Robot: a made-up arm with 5 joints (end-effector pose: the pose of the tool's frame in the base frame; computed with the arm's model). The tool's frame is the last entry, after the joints. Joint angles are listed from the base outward.
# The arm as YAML. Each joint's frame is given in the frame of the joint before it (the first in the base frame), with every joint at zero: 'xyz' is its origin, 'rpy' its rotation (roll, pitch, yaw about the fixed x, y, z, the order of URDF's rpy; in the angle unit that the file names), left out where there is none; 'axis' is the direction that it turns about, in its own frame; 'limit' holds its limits. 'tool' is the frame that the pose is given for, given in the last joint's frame.
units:
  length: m
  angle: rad
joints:
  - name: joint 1
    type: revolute
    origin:
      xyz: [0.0, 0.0, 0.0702]
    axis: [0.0, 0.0, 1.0]
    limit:
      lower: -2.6
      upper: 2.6
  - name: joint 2
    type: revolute
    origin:
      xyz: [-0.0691, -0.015, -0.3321]
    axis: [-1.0, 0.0, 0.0]
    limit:
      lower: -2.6
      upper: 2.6
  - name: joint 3
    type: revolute
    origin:
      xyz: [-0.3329, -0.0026, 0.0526]
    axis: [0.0, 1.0, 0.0]
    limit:
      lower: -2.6
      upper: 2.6
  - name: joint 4
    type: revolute
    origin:
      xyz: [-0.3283, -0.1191, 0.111]
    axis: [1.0, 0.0, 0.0]
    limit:
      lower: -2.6
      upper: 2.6
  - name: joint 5
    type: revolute
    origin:
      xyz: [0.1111, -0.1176, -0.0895]
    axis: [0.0, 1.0, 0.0]
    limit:
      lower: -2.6
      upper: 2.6
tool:
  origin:
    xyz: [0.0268, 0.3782, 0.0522]
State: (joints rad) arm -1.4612 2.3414 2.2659 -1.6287 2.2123
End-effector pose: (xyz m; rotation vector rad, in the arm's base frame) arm 0.3424 0.4277 -0.2638 -0.4739 -0.1979 -0.3939
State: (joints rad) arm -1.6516 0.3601 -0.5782 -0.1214 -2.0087
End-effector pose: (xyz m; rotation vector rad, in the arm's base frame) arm 0.1171 0.6216 -0.4040 -1.9671 -1.4801 -0.1268
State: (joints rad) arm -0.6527 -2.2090 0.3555 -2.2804 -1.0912
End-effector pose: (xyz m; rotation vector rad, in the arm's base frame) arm -0.4562 0.4870 -0.5715 -0.3329 -1.2639 -0.2632
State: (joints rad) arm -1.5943 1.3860 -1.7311 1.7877 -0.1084
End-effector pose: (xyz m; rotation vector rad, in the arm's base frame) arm -0.2212 0.7443 -0.1573 0.2075 -0.2764 0.1451
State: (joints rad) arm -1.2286 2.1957 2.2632 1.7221 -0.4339
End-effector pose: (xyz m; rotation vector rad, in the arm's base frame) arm 0.0498 -0.0061 -0.1442 1.3242 0.5227 2.3647
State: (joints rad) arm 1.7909 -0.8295 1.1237 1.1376 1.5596
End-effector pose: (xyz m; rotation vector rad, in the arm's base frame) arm 0.2358 -0.1559 0.0296 0.5155 -2.2536 -0.6294
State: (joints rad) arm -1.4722 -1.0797 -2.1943 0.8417 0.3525
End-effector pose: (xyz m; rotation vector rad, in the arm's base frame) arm 0.1928 0.5430 -0.3002 -0.7155 -2.3338 -0.8187
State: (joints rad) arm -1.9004 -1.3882 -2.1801 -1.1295 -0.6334
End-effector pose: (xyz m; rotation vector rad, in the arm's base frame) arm 0.0810 0.1405 -0.3100 1.0972 0.1616 1.8745
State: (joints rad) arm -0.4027 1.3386 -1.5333 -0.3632 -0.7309
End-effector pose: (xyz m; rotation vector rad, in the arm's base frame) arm -0.4311 0.0048 -0.4106 -1.3938 -1.7068 1.1626
